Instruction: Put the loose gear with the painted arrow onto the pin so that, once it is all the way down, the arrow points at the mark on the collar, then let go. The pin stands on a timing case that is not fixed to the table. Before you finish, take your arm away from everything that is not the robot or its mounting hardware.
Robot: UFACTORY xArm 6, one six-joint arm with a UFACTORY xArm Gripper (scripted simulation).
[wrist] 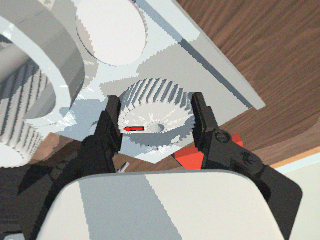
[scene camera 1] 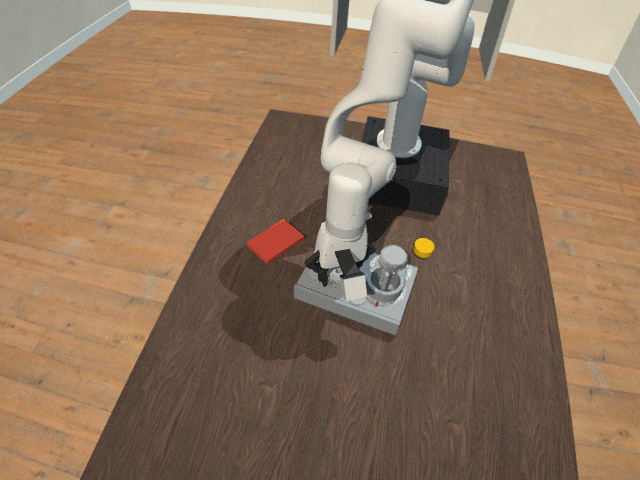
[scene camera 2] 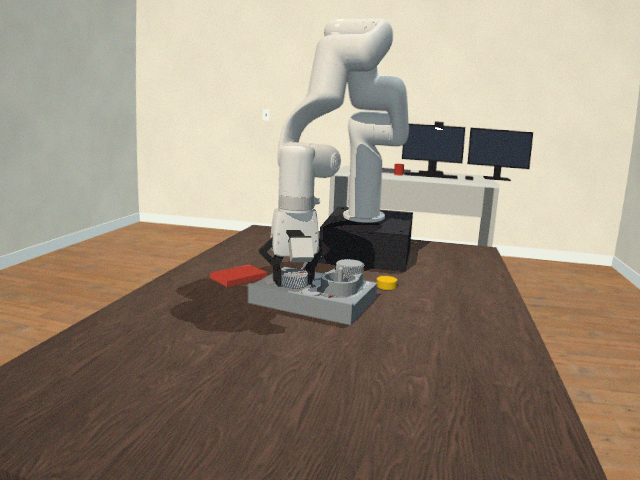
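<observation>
My gripper is visible in the pictures, in the wrist view and in scene camera 1 as well. The pictures also show a gear and a flat red block.
</observation>
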